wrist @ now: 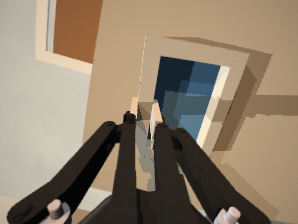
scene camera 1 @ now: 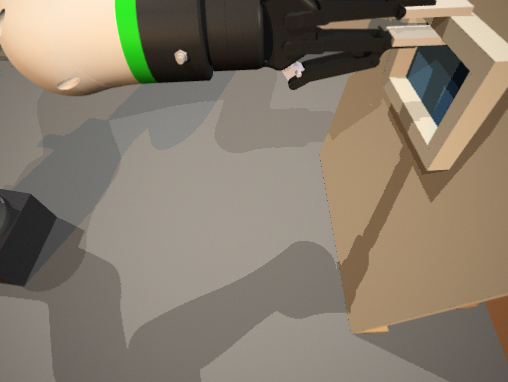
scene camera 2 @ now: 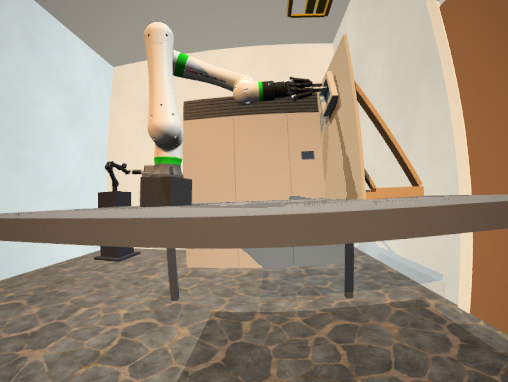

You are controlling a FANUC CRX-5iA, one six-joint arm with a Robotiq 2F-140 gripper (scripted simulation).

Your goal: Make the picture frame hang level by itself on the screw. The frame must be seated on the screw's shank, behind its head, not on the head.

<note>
In view: the gripper (scene camera 1: 458, 20), a picture frame (scene camera 1: 421, 83), a tan wall board (scene camera 1: 410, 243) and a slanted brace (scene camera 2: 374, 116).
The picture frame shows as well in the wrist view (wrist: 196, 96). The gripper also shows in the wrist view (wrist: 143, 106) and in scene camera 2 (scene camera 2: 325, 86). The tan wall board is seen too in the wrist view (wrist: 249, 150) and in scene camera 2 (scene camera 2: 344, 177).
</note>
